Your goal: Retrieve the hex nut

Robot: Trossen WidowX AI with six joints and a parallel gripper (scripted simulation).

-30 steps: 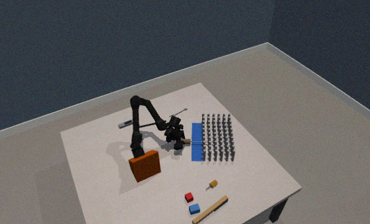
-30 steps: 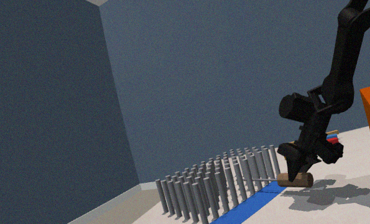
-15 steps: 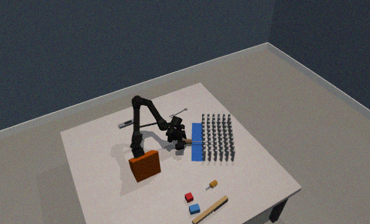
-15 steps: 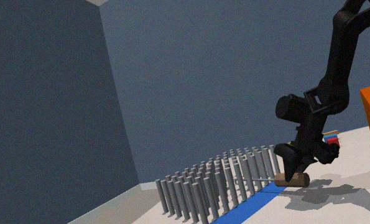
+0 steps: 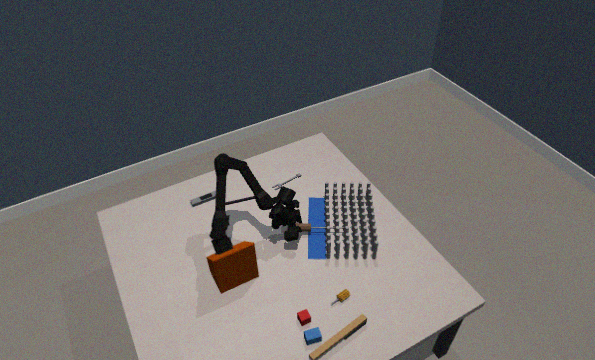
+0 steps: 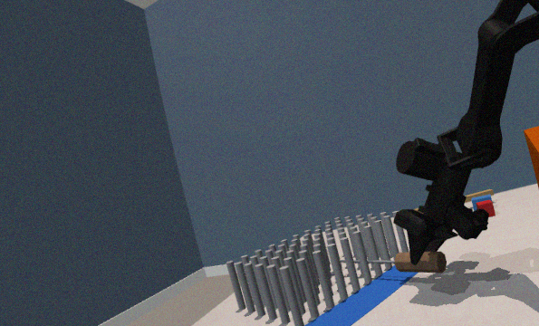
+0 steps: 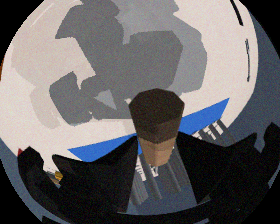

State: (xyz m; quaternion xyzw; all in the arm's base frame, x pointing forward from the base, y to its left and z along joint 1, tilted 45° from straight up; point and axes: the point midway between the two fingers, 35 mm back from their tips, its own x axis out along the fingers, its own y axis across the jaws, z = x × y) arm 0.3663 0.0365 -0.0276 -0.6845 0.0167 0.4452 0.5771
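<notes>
My gripper tip is 80 mm short of the blue taped strip, 10 mm to the left of it and 40 mm above it. Also, from my gripper tip: hook tool 80 mm ahead, 60 mm to the right; yellow-handled tool 60 mm behind, 380 mm to the right, 20 mm below; grey fork-like tool 140 mm ahead, 320 mm to the left, 30 mm below.
</notes>
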